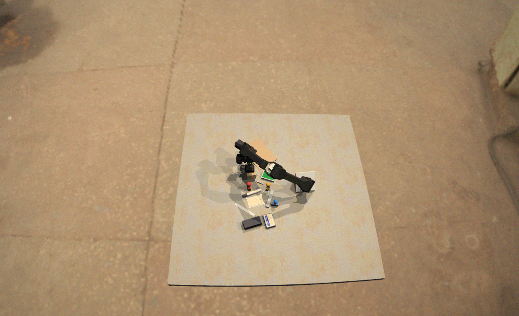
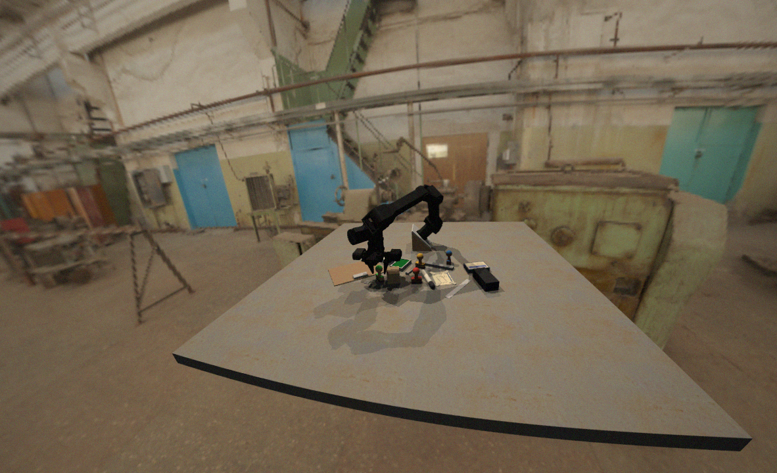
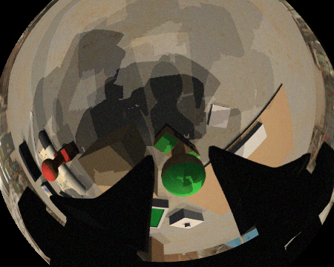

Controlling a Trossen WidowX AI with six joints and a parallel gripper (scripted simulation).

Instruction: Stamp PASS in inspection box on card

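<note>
My gripper tip is 1 cm above the green stamp. Round my gripper tip: green ink pad: 14 cm behind, 5 cm to the left, 3 cm below; bolt: 10 cm to the left, 8 cm behind, 3 cm below; tan cardboard box: 5 cm to the left, 2 cm behind, 1 cm below.
</note>
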